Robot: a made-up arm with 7 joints. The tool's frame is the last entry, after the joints. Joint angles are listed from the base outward.
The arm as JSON. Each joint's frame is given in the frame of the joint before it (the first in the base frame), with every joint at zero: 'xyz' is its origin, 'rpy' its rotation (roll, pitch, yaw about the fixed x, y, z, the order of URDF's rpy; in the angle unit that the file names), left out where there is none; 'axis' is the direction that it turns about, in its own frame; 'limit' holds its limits. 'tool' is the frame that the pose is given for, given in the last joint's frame.
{
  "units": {
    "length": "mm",
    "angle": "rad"
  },
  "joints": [
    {
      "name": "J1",
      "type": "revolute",
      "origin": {
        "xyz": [
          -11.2,
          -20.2,
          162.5
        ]
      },
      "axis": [
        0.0,
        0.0,
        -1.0
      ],
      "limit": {
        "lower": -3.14,
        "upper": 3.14
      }
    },
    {
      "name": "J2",
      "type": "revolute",
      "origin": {
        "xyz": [
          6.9,
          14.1,
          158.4
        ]
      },
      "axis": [
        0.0,
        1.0,
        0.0
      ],
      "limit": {
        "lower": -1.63,
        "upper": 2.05
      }
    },
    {
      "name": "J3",
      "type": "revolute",
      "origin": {
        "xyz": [
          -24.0,
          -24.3,
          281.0
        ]
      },
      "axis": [
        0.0,
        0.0,
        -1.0
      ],
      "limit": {
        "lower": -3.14,
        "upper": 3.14
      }
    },
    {
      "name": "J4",
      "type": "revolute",
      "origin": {
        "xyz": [
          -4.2,
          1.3,
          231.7
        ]
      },
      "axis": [
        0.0,
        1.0,
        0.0
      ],
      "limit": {
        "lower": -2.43,
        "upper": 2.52
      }
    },
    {
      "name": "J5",
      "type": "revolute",
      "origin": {
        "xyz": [
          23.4,
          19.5,
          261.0
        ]
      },
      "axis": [
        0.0,
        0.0,
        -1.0
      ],
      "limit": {
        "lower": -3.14,
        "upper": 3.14
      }
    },
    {
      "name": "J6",
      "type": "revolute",
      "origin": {
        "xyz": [
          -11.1,
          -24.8,
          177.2
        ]
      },
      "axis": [
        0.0,
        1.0,
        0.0
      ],
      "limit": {
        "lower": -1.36,
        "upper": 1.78
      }
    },
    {
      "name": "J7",
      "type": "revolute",
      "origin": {
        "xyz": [
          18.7,
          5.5,
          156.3
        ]
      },
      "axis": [
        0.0,
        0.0,
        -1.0
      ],
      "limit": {
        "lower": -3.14,
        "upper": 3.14
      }
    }
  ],
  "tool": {
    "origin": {
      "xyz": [
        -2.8,
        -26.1,
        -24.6
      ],
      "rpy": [
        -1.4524,
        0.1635,
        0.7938
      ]
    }
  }
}
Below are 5 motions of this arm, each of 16 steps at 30 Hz.
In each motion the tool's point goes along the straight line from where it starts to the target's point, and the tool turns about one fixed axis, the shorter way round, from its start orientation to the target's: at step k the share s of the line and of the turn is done. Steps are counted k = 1, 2, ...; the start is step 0. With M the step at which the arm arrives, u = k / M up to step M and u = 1 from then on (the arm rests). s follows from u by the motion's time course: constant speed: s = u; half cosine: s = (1 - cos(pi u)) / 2; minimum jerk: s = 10 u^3 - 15 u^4 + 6 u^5.
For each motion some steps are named. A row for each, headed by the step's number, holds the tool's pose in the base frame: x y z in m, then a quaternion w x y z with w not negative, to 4 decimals.
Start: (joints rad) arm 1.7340 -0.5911 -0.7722 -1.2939 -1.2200 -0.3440 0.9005
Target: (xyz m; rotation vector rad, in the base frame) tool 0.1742 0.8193 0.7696 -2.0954 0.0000 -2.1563
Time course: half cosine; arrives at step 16
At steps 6, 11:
6: -0.1597 0.7591 0.7164 0.0233 -0.9256 -0.2770 -0.2570
11: 0.0669 0.7999 0.7525 0.0551 -0.8011 -0.0939 -0.5886

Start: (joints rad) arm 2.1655 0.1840 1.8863 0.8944 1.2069 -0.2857 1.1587
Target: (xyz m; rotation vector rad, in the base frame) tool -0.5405 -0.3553 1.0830 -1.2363 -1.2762 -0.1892
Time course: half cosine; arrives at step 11
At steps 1, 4, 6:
1: -0.4114 0.1490 1.2027 0.4613 -0.8024 -0.3741 0.0579
4: -0.4472 0.0090 1.1695 0.5155 -0.7400 -0.4317 0.0189
6: -0.4840 -0.1346 1.1354 0.5647 -0.6670 -0.4856 -0.0213

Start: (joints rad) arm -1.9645 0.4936 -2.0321 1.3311 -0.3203 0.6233 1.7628
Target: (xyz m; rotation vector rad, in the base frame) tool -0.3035 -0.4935 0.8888 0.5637 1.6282 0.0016
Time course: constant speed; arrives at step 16
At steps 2, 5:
2: -0.4309 -0.2257 0.9461 0.6005 0.2773 0.7430 -0.1025
5: -0.4036 -0.2831 0.9338 0.6121 0.2714 0.7383 -0.0804

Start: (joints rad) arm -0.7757 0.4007 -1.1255 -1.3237 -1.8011 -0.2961 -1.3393
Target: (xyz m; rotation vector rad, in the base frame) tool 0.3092 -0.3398 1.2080 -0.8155 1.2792 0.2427
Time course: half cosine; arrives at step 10
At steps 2, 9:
2: 0.3515 -0.3569 1.0909 0.7640 -0.2684 0.5429 0.2224
9: 0.3103 -0.3403 1.2048 0.7207 -0.3662 0.5778 0.1129

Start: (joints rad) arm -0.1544 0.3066 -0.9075 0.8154 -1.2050 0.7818 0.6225
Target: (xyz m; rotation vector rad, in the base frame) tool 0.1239 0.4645 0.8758 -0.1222 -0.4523 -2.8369
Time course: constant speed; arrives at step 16
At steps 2, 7, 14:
2: 0.3216 0.4357 1.0191 0.1248 0.1243 0.0687 -0.9820
7: 0.2510 0.4460 0.9679 0.1288 0.0653 -0.0118 -0.9894
14: 0.1521 0.4604 0.8963 0.1322 -0.0182 -0.1242 -0.9832

